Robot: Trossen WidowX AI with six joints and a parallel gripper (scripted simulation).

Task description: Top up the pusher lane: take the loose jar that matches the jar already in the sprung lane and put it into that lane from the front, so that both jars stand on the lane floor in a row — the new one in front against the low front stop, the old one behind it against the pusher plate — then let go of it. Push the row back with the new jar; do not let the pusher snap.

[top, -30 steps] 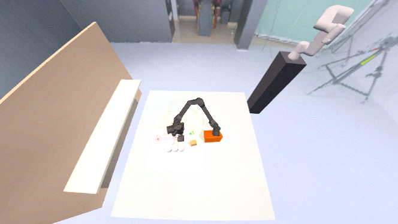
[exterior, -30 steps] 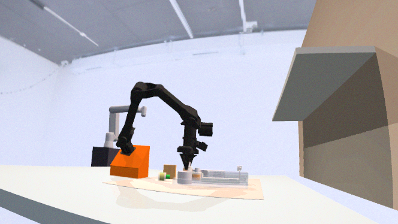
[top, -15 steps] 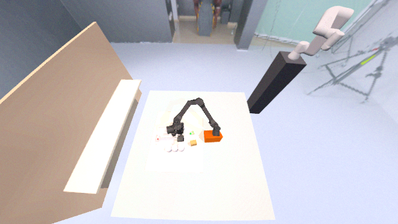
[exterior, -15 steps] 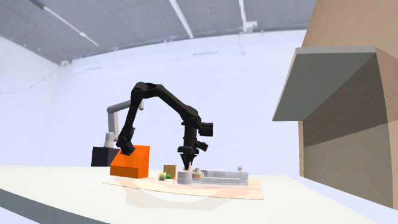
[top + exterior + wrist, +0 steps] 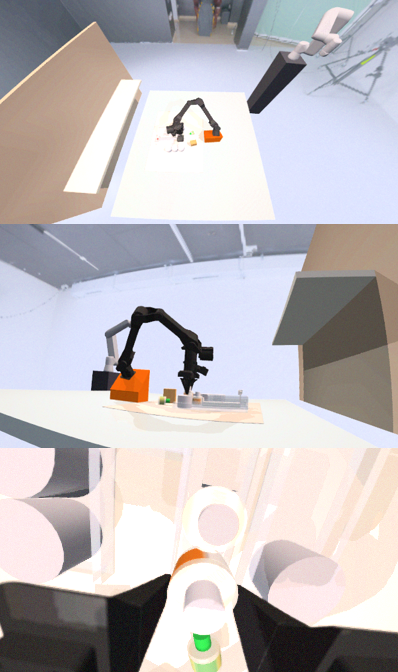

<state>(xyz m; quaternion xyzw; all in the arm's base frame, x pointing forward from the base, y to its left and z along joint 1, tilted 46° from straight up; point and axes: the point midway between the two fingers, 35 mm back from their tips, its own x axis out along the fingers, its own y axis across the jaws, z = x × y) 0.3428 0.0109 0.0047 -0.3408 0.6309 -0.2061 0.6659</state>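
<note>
My gripper tip is 10 cm past the green-lidded jar, 4 cm to the left of it and 4 cm above it. Also, from my gripper tip: clear lane unit 14 cm ahead, 4 cm to the left, 4 cm below; tan block 13 cm behind, 7 cm to the left, 2 cm below; pusher post 15 cm ahead, 5 cm to the left, 1 cm below.
</note>
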